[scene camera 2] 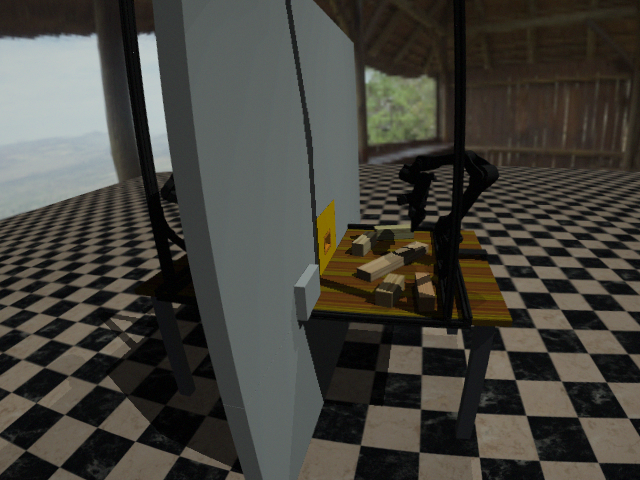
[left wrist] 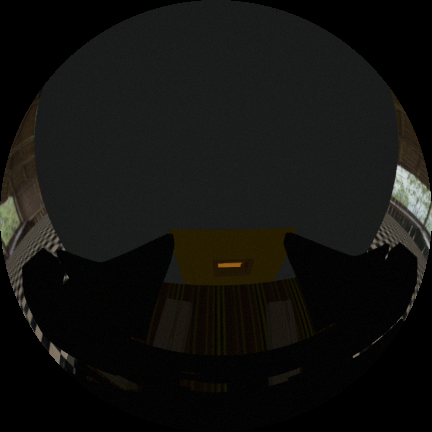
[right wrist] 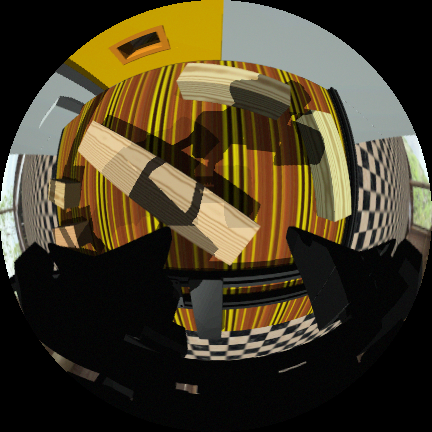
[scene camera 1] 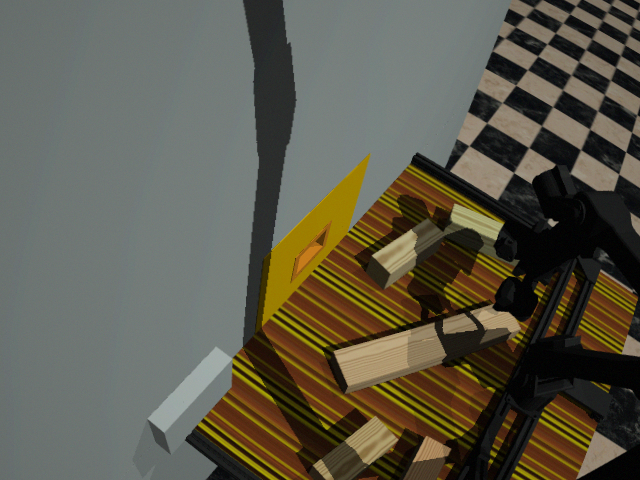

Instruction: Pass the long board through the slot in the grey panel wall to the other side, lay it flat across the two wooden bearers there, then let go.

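Frame: origin at the left arm's base, x ahead, y left, z up, level; centimetres.
Seen in the pictures: left gripper, fingertip midpoint: (left wrist: 230, 239); right gripper, fingertip midpoint: (scene camera 2: 412, 228) (right wrist: 230, 232); right arm's base, link origin: (right wrist: 163, 291) (scene camera 1: 527, 396).
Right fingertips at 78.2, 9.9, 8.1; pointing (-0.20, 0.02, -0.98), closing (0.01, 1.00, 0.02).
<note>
A point is followed by its place in that frame, as x, y, z.
The long board (scene camera 1: 382, 356) @(67.0, -9.3, 1.3) (scene camera 2: 379, 266) @(67.8, -11.4, 1.3) (right wrist: 175, 180) @(74.2, 4.3, 1.3) lies slantwise on the striped table, on one side of the grey panel wall (scene camera 1: 155, 155) @(48.2, -34.4, 49.6) (scene camera 2: 248, 206) @(48.2, -61.6, 35.2) (left wrist: 215, 125) @(43.2, 0.5, 37.3) (right wrist: 310, 40). The slot has an orange rim and sits low in a yellow plate (scene camera 1: 281, 268) @(48.3, -12.2, 11.2) (left wrist: 200, 250) @(43.2, 3.9, 13.0) (right wrist: 200, 30) @(48.3, 6.9, 6.7). In the left wrist view, two dim wooden bearers (left wrist: 173, 325) @(28.5, 10.1, 1.9) (left wrist: 281, 322) @(28.0, -14.7, 1.9) lie side by side across the wall. My right gripper (scene camera 1: 510, 271) (scene camera 2: 415, 223) @(78.2, 9.9, 8.1) (right wrist: 230, 232) @(78.2, 9.9, 8.1) is open and empty, above the board's end away from the wall. My left gripper (left wrist: 230, 239) @(29.0, -0.6, 28.4) is open and empty, facing the plate.
Shorter wooden blocks (scene camera 1: 395, 260) @(59.4, 6.9, 3.1) (scene camera 1: 356, 449) @(72.2, -25.4, 2.8) (scene camera 1: 431, 457) @(82.1, -19.9, 2.5) and a pale block (scene camera 1: 473, 227) @(67.4, 24.3, 2.8) (right wrist: 330, 170) @(71.9, 24.6, 2.8) lie around the board. A light grey box (scene camera 1: 191, 395) @(50.5, -35.0, 8.1) (scene camera 2: 307, 291) @(51.2, -39.5, 5.8) juts from the wall beside the table edge. Dark rails cross the table behind the board.
</note>
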